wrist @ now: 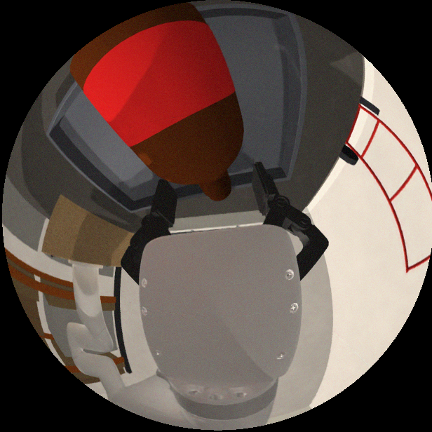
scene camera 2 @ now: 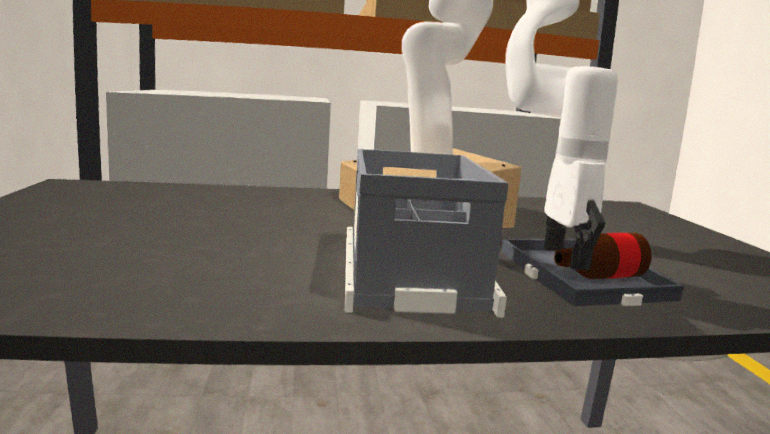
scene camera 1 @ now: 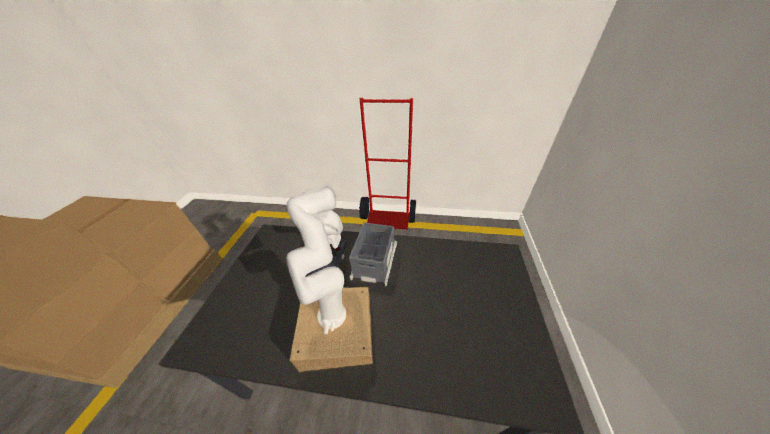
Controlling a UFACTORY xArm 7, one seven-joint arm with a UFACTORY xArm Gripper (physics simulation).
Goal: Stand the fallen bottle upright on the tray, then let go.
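Frame: origin at the arm's base, x ahead, y left, z up, level; metres.
Where they show: gripper, fingertip midpoint: (scene camera 2: 565,259) (scene camera 1: 336,249); arm's base, origin of the base link: (scene camera 1: 331,315).
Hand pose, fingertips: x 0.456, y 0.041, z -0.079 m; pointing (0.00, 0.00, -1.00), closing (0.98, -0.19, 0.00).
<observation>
Each offset is from my fingertips to the centre of the thing. "spot": to the spot under its first point.
The brown bottle @[dx +0.006, dy +0.061, dz +0.004 m] (scene camera 2: 598,257) (wrist: 165,85) with a red label lies on its side on the dark grey tray @[spot: dx +0.102, dy +0.035, dz -0.022 m] (scene camera 2: 625,294). In scene camera 2 its neck points left; in the wrist view the neck points down toward my gripper's palm. My gripper (scene camera 2: 567,257) (wrist: 210,178) is open and pointing down. Its fingers stand apart on either side of the bottle's neck end, one on the near side and one on the far side, with nothing gripped. Whether a finger touches the bottle I cannot tell. In scene camera 1 the arm hides most of the tray and bottle.
A grey crate @[dx -0.073, dy -0.232, dz +0.050 m] (scene camera 1: 368,269) (scene camera 2: 425,253) with inner dividers stands beside the tray, with white blocks around its foot. The arm's wooden base block (scene camera 1: 350,345) (scene camera 2: 509,188) is behind the crate in scene camera 2. A red hand truck (scene camera 1: 386,100) stands by the wall beyond the table.
</observation>
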